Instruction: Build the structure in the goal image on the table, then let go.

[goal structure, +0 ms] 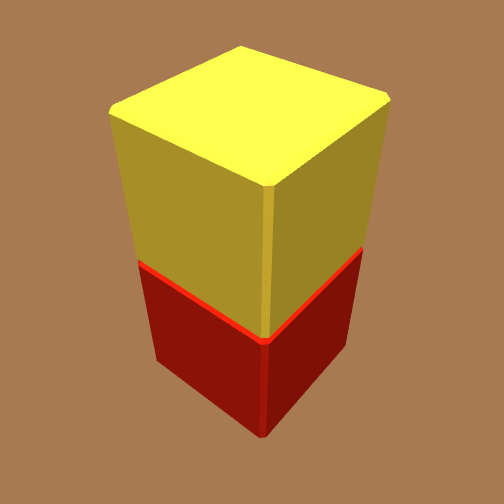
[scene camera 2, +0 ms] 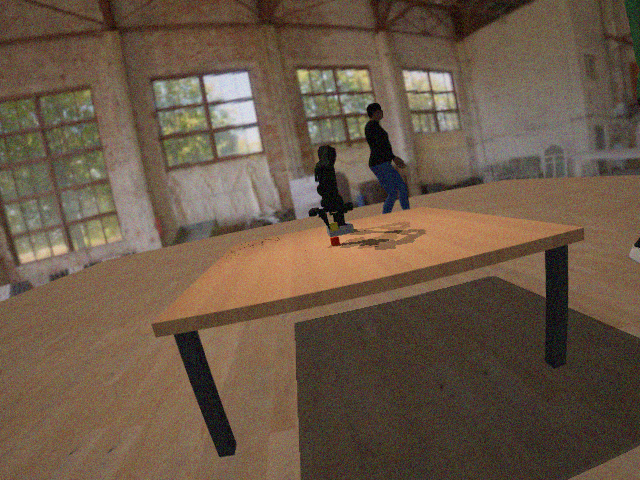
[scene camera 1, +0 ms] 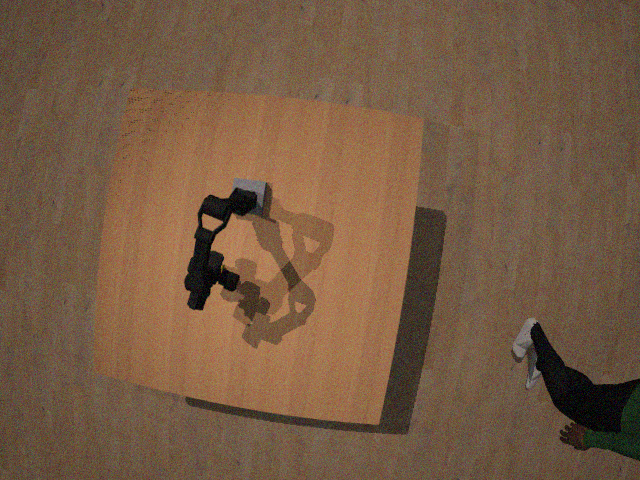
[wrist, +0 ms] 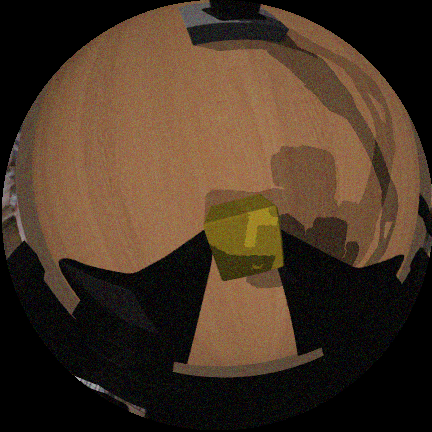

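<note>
My gripper is shut on a yellow cube, with one black finger on each side of it. The yellow cube is held above the table and looks slightly turned in the wrist view. In scene camera 1 a thin yellow sliver of it shows beside the hand. A red cube sits on the table, lower than the yellow cube in scene camera 2, with a gap between them. The red cube does not show in the wrist view or in scene camera 1.
The arm's grey base stands on the table behind the cubes. Arm shadows fall across the tabletop. A person in a green top and another person in a black top are away from the table.
</note>
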